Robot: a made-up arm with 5 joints. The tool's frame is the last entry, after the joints.
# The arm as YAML. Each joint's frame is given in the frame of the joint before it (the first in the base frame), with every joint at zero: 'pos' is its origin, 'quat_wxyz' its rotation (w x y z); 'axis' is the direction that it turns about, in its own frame. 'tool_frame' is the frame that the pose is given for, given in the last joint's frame.
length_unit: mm
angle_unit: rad
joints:
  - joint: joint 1
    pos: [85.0, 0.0, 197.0]
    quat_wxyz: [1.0, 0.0, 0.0, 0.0]
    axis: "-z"
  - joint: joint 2
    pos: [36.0, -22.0, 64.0]
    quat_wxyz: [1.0, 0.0, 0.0, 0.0]
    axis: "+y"
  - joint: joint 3
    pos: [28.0, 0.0, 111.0]
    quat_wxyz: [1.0, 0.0, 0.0, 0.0]
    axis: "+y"
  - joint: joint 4
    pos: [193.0, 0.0, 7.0]
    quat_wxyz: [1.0, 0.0, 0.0, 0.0]
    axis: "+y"
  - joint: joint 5
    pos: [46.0, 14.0, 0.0]
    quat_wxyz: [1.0, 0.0, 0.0, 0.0]
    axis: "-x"
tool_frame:
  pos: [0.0, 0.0, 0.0]
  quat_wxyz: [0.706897, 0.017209, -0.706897, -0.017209]
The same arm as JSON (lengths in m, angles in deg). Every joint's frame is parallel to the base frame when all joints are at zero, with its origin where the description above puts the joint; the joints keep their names.
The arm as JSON. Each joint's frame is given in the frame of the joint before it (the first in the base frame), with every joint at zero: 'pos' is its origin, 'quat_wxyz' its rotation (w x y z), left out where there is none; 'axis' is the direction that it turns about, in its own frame. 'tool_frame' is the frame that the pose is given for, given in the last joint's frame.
{"length_unit": "m", "angle_unit": "deg", "joints": [{"joint": "joint 1", "pos": [0.085, 0.0, 0.197], "axis": [0.0, 0.0, -1.0]}, {"joint": "joint 2", "pos": [0.036, -0.022, 0.064], "axis": [0.0, 1.0, 0.0]}, {"joint": "joint 3", "pos": [0.028, 0.0, 0.111], "axis": [0.0, 1.0, 0.0]}, {"joint": "joint 4", "pos": [0.193, 0.0, 0.007], "axis": [0.0, 1.0, 0.0]}, {"joint": "joint 5", "pos": [0.046, 0.014, 0.0], "axis": [-1.0, 0.0, 0.0]}], "tool_frame": {"pos": [0.0, 0.0, 0.0], "quat_wxyz": [0.706897, 0.017209, -0.706897, -0.017209]}}
